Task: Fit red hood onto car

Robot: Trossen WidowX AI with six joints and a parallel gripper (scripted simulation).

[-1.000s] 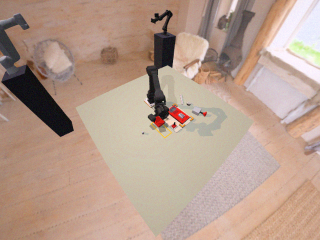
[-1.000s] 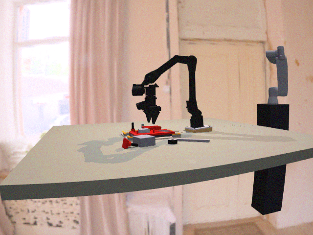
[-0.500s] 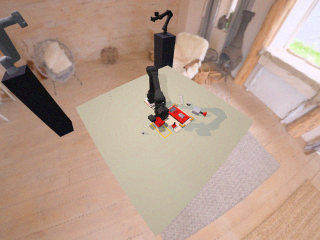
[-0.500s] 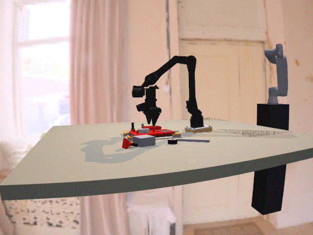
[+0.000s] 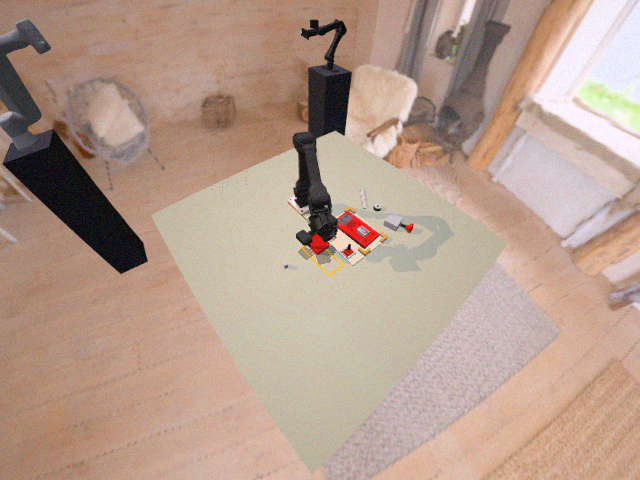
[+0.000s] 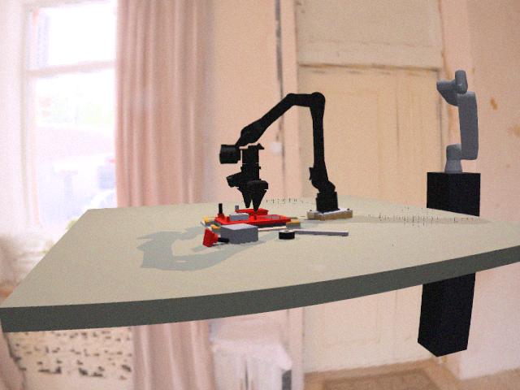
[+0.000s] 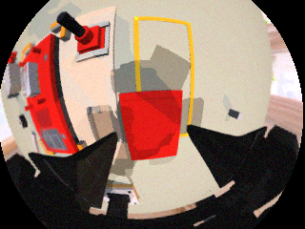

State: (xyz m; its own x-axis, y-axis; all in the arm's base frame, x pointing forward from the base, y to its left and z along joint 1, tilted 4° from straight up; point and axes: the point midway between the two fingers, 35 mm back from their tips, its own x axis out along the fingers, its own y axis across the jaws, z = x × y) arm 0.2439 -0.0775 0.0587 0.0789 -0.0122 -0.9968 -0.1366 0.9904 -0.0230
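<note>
My gripper tip is now 1 cm above the red hood. Round my gripper tip: black ring: 2 cm behind, 39 cm to the left, 2 cm below; then grey engine block: 7 cm ahead, 21 cm to the left; then grey bit: 3 cm ahead, 17 cm to the right, 1 cm below.
</note>
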